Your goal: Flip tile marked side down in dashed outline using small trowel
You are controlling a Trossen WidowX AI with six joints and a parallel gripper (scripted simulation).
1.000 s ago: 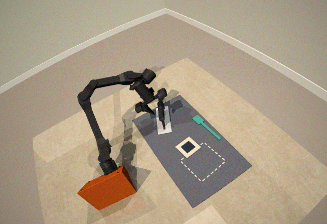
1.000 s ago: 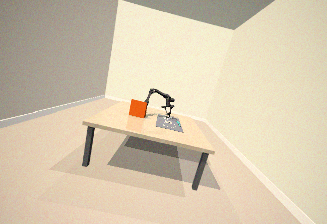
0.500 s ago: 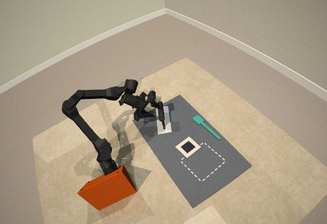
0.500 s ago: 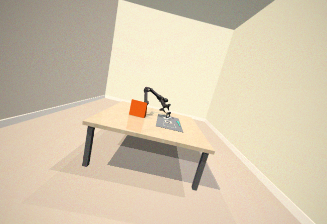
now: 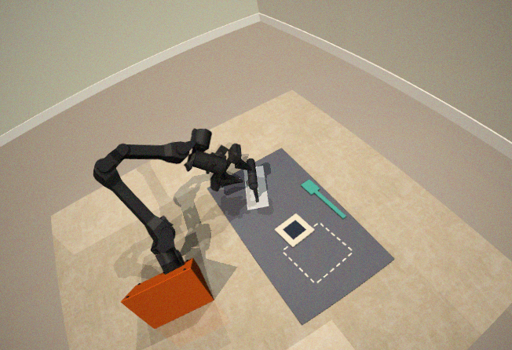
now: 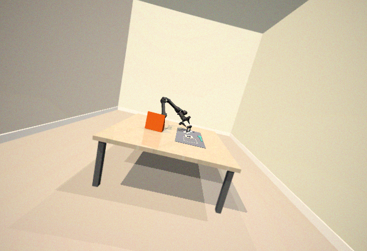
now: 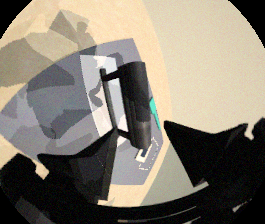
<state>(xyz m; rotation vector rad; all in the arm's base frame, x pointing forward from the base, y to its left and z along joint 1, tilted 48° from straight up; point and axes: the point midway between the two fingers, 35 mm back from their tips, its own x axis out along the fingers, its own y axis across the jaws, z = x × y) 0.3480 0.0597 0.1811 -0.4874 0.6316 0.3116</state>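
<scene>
The mat is 20 mm ahead of my gripper tip, 200 mm to the right of it and 100 mm below it. From my gripper tip the other things lie so: teal trowel (160 mm ahead, 190 mm to the right, 80 mm below); cream tile (240 mm to the right, 80 mm below).
</scene>
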